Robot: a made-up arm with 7 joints. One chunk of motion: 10 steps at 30 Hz.
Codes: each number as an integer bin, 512 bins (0 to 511) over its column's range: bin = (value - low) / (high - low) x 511, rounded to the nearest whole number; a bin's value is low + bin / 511 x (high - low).
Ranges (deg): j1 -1.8..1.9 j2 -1.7..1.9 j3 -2.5..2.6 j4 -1.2..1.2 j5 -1..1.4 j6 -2.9..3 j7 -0.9..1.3
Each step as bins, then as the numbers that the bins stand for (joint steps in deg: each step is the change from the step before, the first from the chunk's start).
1 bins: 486 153 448 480 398 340 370
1 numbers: 1.719 -0.622 1.971 1.054 0.869 1.026 0.693
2 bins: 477 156 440 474 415 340 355
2 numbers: 1.654 -0.601 1.891 1.026 0.949 1.026 0.628
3 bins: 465 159 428 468 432 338 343
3 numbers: 1.567 -0.580 1.772 0.998 1.029 1.003 0.577
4 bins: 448 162 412 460 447 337 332
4 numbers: 1.444 -0.559 1.612 0.960 1.099 0.991 0.529
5 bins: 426 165 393 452 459 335 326
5 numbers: 1.285 -0.538 1.422 0.923 1.156 0.968 0.504
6 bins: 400 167 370 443 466 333 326
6 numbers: 1.096 -0.523 1.193 0.881 1.189 0.945 0.504
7 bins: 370 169 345 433 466 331 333
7 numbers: 0.879 -0.509 0.943 0.834 1.189 0.922 0.534
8 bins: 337 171 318 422 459 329 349
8 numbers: 0.640 -0.495 0.674 0.782 1.156 0.899 0.603
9 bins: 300 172 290 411 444 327 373
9 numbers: 0.372 -0.488 0.394 0.730 1.085 0.876 0.706
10 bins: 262 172 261 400 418 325 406
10 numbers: 0.097 -0.488 0.105 0.679 0.963 0.852 0.848
